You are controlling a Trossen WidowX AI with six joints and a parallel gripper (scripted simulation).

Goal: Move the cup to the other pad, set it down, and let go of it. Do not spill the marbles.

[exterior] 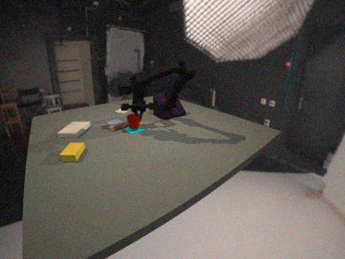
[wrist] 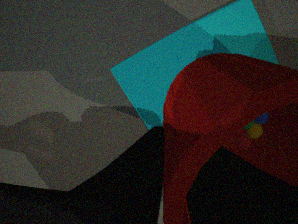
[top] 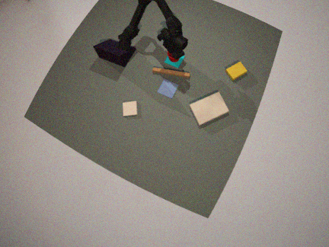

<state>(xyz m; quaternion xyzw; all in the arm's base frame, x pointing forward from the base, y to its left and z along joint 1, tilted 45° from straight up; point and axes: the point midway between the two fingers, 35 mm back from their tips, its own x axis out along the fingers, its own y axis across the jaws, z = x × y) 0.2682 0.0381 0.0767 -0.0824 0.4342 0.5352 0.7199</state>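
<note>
Now: gripper tip 2 cm short of the cyan pad, 2 cm to the left of it and 6 cm above it. From my gripper tip the other things lie so: pale blue pad (6 cm ahead, 20 cm to the right, 6 cm below); red cup (3 cm ahead, 2 cm to the right); wooden bar (4 cm ahead, 11 cm to the right, 5 cm below).
</note>
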